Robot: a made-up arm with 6 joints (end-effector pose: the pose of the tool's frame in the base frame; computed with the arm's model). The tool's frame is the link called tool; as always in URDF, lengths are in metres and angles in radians.
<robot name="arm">
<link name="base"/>
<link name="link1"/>
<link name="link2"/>
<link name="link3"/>
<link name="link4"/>
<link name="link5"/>
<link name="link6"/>
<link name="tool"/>
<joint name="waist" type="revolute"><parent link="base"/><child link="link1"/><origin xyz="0.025 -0.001 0.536"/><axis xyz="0 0 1"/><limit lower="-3.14" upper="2.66"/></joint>
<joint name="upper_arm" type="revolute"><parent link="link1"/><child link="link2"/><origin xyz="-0.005 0.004 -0.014"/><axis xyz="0 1 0"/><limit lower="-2.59" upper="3.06"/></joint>
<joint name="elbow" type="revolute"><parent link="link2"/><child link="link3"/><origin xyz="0.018 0.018 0.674"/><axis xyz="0 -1 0"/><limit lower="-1.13" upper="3.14"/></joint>
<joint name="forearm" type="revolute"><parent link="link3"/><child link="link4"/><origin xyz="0.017 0.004 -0.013"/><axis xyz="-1 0 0"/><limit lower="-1.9" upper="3.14"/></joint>
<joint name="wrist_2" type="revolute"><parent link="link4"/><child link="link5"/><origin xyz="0.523 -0.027 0.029"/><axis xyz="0 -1 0"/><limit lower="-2.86" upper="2.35"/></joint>
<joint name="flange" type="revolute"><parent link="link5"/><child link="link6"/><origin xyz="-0.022 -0.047 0"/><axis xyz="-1 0 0"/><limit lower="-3.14" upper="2.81"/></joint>
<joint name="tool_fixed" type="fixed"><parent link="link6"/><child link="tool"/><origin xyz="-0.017 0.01 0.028" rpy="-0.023 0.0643 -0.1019"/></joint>
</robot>
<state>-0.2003 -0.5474 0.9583 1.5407 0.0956 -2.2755</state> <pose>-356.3 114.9 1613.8 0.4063 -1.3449 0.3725</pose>
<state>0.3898 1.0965 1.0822 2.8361 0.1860 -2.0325</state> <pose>997.7 539.4 807.3 -0.8555 0.0144 0.3758</pose>
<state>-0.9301 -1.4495 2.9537 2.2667 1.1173 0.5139</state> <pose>-405.5 678.3 132.4 -0.4538 0.0275 1.3247</pose>
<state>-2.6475 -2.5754 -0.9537 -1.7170 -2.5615 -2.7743</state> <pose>270.9 164.3 528.2 -2.5272 0.8292 1.4486</pose>
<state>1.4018 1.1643 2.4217 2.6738 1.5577 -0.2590</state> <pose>67.2 754.6 1265.6 -1.7096 -2.4511 0.6397</pose>
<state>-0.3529 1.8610 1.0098 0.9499 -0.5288 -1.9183</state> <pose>1006.7 -357.1 -3.2 0.8192 0.8468 -1.2921</pose>
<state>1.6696 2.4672 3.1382 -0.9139 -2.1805 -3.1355</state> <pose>27.6 848.0 294.1 0.2195 2.0608 -1.1991</pose>
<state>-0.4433 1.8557 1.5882 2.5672 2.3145 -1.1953</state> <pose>1136.0 -417.9 217.8 -0.2694 0.8356 1.9260</pose>
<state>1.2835 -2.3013 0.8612 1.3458 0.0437 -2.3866</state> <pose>-280.0 -973.1 -12.8 -1.4241 1.8987 -1.1433</pose>
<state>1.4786 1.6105 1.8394 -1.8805 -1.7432 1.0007</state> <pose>161.0 1215.5 528.7 -0.2339 -0.4324 -3.0070</pose>
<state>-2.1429 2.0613 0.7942 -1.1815 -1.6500 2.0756</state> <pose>-404.5 -559.0 -319.4 0.7747 0.0695 -0.2524</pose>
